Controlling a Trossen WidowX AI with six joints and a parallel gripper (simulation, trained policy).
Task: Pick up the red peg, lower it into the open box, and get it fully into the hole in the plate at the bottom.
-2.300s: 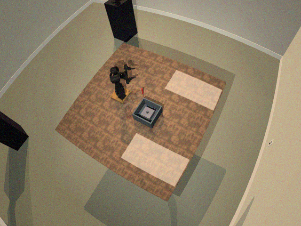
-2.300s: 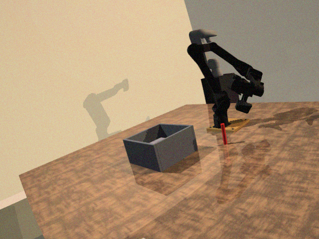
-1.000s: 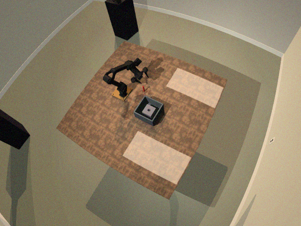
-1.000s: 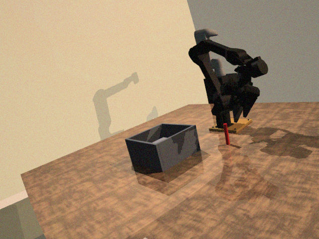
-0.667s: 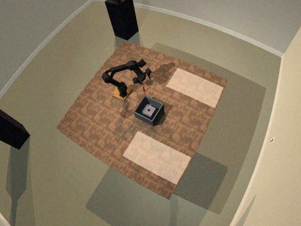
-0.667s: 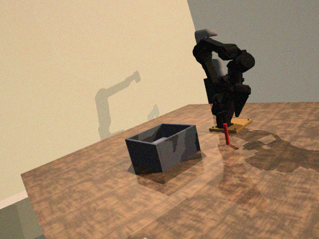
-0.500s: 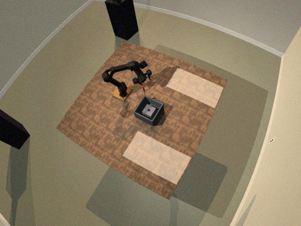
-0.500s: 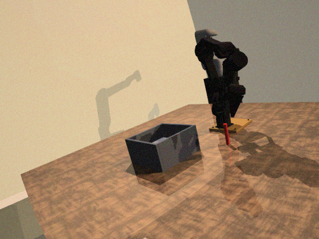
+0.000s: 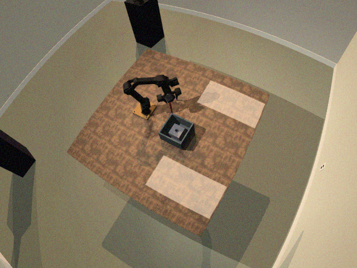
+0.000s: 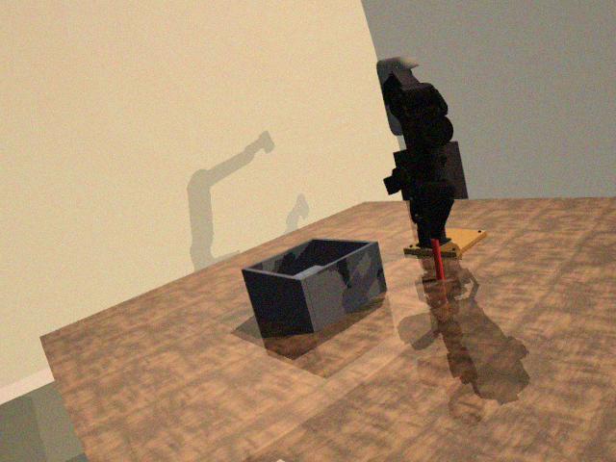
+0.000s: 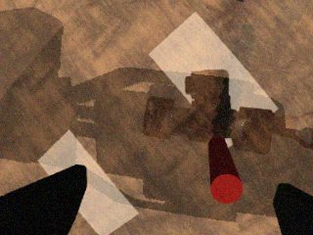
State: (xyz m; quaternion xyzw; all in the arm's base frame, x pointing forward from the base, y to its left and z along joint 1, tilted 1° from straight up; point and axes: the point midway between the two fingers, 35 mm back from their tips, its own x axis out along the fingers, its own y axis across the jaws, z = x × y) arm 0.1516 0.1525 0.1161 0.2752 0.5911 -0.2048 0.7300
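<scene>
Now: the red peg 1 cm behind my gripper tip, 1 cm to the right of it and 5 cm below it. The rest, counted from my gripper tip: plate (17 cm ahead, 17 cm to the right, 5 cm below); box (17 cm ahead, 17 cm to the right, 6 cm below).
</scene>
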